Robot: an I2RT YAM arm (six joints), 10 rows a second.
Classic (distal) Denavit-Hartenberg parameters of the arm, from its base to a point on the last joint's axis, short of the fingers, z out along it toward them. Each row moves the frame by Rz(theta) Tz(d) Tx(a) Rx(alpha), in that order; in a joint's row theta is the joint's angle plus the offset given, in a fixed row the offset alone. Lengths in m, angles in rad.
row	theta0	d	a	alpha
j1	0	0.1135	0.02	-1.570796
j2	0	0	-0.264	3.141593
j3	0.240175	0	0.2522	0
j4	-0.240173	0	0.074	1.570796
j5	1.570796	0	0	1.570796
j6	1.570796	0.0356	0	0
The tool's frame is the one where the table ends.
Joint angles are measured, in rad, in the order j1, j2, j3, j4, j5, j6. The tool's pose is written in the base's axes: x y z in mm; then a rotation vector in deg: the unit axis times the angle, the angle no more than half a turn. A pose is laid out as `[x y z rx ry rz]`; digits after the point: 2 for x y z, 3 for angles.
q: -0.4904 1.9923 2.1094 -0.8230 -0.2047 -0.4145
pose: [397.84 -204.20 371.98 -1.226 130.117 -14.222]
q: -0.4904 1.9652 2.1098 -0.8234 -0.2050 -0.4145
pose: [391.49 -200.80 383.55 -1.440 128.661 -14.974]
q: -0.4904 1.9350 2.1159 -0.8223 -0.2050 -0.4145
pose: [384.00 -196.80 398.14 -1.719 126.652 -16.021]
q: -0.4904 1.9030 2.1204 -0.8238 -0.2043 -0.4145
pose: [375.49 -192.29 412.44 -1.953 124.777 -17.025]
